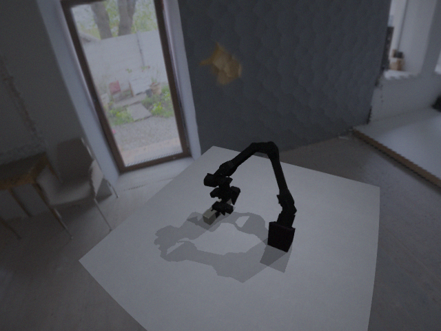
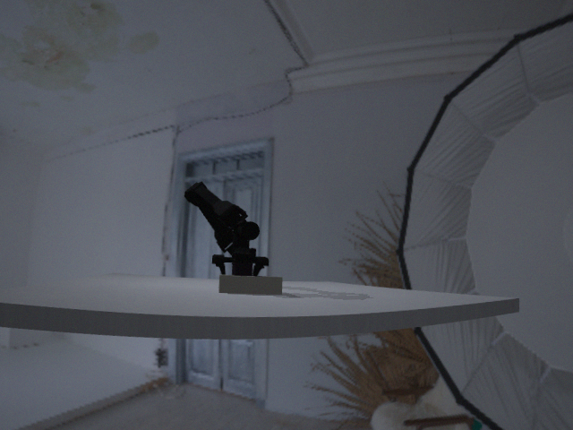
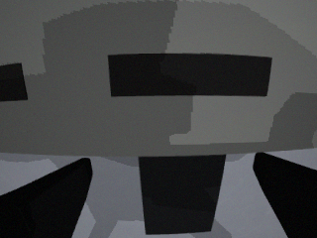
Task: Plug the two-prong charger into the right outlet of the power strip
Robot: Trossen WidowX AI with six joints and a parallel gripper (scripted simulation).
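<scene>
My gripper tip is 20 mm short of the black two-prong charger and 10 mm below it.
</scene>
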